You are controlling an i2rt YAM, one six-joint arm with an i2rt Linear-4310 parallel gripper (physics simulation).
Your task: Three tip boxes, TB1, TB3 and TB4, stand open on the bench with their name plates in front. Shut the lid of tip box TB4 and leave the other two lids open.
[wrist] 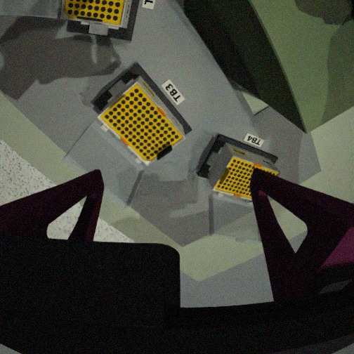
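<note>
Tip box TB4 (233, 175) stands right of the middle, with a yellow perforated rack. Its clear lid (230, 220) is open, hanging back on the side away from its name plate (254, 139). Tip box TB3 (141, 120) stands left of TB4, its clear lid (107, 157) also open, with its plate (173, 92) above right. Part of a third box (97, 11), TB1 by elimination, shows at the top left edge, with part of its clear lid (30, 7) open. My gripper (176, 177) is wide open and empty. Its right fingertip overlaps TB4's right part in view and hides some of it.
A large dark green object (295, 55) fills the upper right. A speckled pale surface (22, 167) shows at the left beyond the bench edge. Dark shadows lie on the grey bench (165, 55) at the upper left and between TB3 and TB4.
</note>
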